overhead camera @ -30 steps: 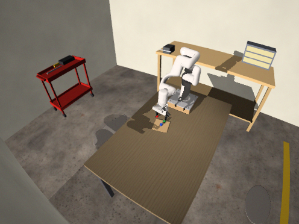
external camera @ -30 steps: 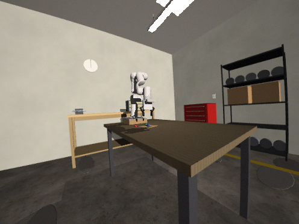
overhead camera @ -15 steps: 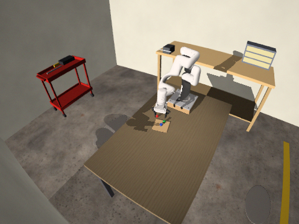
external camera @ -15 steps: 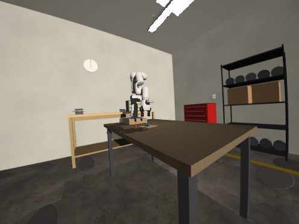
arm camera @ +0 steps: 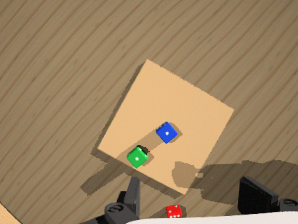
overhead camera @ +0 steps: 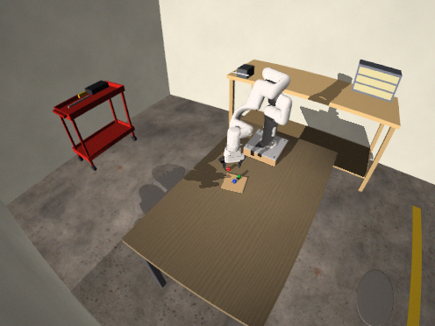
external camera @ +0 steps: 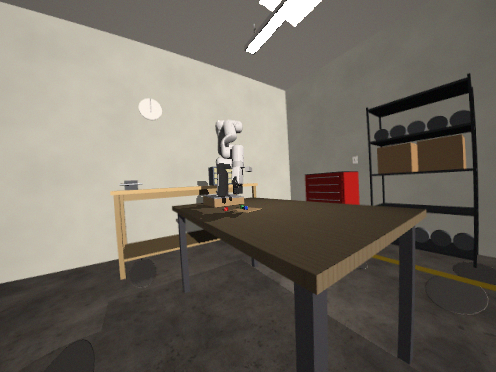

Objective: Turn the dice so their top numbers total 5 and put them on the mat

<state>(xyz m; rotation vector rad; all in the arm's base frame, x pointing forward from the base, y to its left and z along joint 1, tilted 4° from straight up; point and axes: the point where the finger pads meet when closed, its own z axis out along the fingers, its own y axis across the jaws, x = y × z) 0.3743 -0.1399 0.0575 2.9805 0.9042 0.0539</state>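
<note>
The red die lies 10 cm below my hand, 7 cm behind it and 5 cm to the right of it. The rest, counted from my hand: tan mat 11 cm below, 3 cm to the left, 3 cm ahead; blue die 10 cm below, 3 cm to the left, 3 cm ahead; green die 10 cm below, 4 cm to the left, 2 cm behind.
</note>
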